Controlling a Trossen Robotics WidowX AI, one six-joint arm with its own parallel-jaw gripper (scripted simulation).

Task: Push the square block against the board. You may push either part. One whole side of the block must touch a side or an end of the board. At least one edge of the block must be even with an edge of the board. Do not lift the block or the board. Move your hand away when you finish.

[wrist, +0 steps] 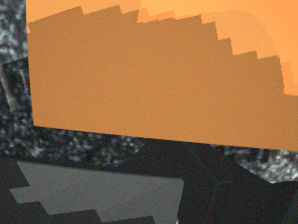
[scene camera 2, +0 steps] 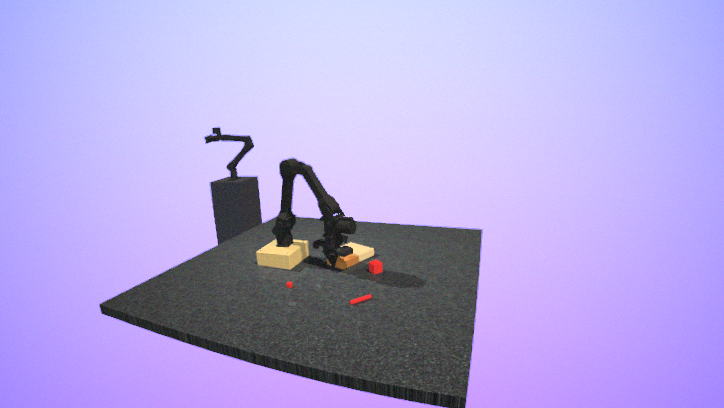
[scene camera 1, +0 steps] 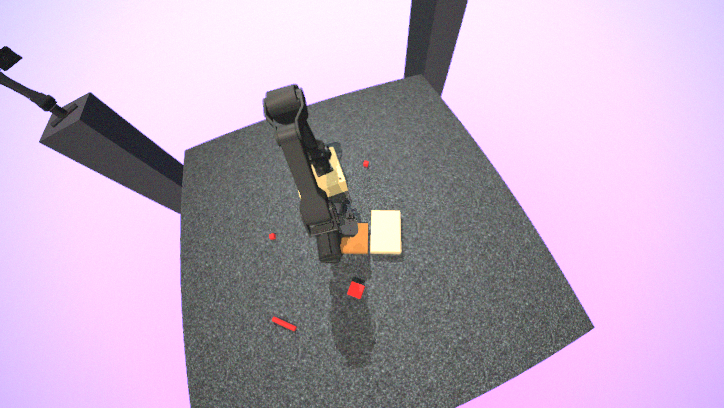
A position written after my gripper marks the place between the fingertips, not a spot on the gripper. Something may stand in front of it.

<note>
My gripper (scene camera 2: pixel 333 266) is shut, holding nothing. Also in view: a cream board (scene camera 1: pixel 385 225) and an orange square block (wrist: pixel 213 79).
My gripper shows as well in the wrist view (wrist: pixel 171 135). The wrist view misses the cream board: it is out of frame.
</note>
